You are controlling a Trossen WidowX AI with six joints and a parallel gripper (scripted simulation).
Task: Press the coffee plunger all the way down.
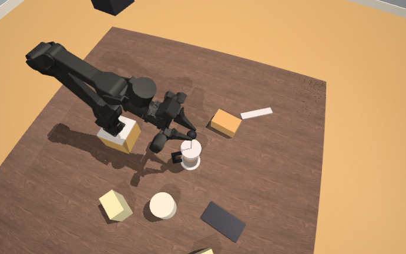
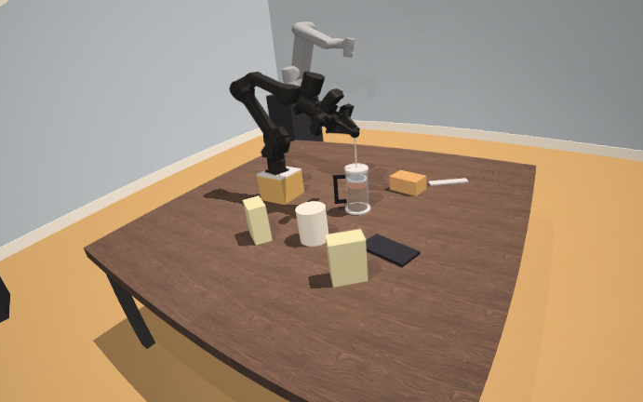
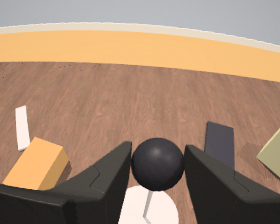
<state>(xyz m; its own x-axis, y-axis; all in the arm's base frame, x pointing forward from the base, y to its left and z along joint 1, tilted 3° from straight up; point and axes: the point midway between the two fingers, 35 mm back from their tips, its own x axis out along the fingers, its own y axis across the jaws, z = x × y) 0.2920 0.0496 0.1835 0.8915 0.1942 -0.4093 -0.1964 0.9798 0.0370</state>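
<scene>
The glass coffee press lies 130 mm below my gripper tip, 20 mm behind it and 10 mm to the right of it. Round my gripper tip: white flat bar (340 mm to the left, 250 mm below, 130 mm ahead); dark flat slab (250 mm below, 200 mm ahead, 140 mm to the right).
</scene>
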